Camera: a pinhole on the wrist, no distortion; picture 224 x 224 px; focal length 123.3 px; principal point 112.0 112.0 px. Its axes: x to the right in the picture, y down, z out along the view. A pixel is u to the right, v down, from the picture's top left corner.
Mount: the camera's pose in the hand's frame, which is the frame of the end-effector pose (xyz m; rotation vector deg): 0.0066 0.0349 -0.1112 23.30 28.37 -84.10
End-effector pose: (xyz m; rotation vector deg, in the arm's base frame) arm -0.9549 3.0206 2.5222 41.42 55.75 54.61
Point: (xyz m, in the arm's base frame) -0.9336 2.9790 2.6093
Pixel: 8.8 40.2
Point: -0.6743 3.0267 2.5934
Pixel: 58.0 119.5
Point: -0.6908 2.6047 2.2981
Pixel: 169.3 41.6
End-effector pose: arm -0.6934 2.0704 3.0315 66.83 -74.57 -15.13
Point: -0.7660 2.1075 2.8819
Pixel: 101.2 10.2
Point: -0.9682 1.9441 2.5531
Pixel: 114.2 40.4
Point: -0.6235 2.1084 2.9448
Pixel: 197.4 20.0
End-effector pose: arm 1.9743 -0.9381 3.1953 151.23 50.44 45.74
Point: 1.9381 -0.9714 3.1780
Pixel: 72.1 34.6
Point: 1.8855 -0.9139 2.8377
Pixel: 110.7 42.5
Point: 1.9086 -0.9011 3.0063
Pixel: 117.8 54.8
